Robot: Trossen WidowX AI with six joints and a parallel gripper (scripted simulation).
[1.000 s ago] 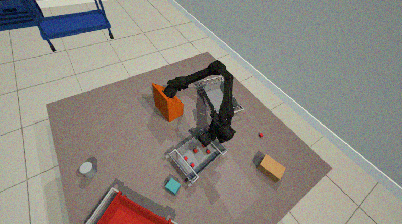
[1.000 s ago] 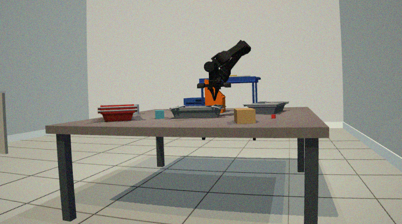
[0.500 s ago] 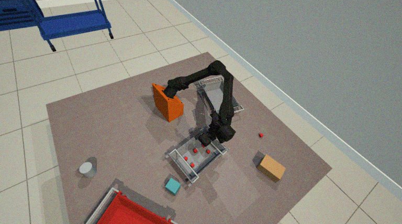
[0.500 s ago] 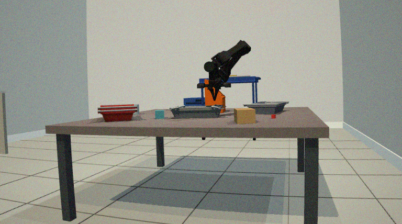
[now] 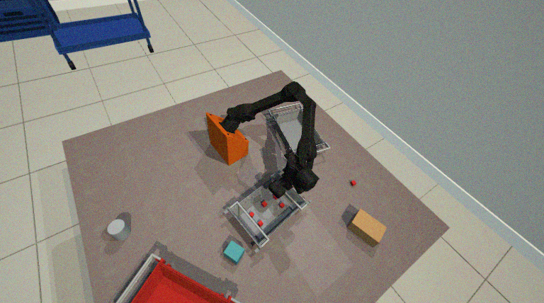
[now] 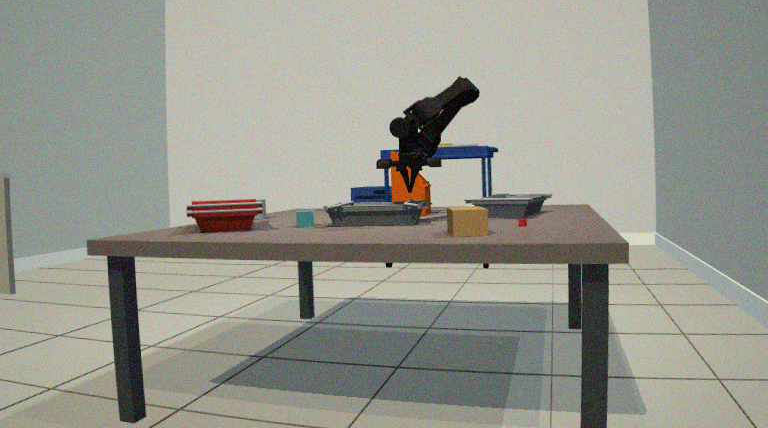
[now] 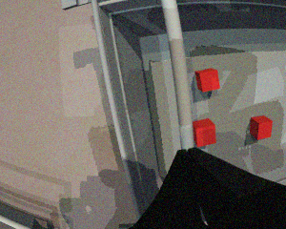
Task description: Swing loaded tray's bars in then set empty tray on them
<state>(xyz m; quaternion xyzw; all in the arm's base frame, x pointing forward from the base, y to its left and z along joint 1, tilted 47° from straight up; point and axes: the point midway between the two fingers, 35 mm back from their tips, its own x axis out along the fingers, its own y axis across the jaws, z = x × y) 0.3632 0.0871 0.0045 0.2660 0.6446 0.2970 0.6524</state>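
Now: the tray 24 cm behind my gripper tip, 30 cm to the left of it and 5 cm below it. Also, from my gripper tip: teal cube: 6 cm ahead, 31 cm to the right, 7 cm below; tan box: 32 cm ahead, 18 cm to the left, 6 cm below; grey cylinder: 27 cm behind, 60 cm to the right, 5 cm below.
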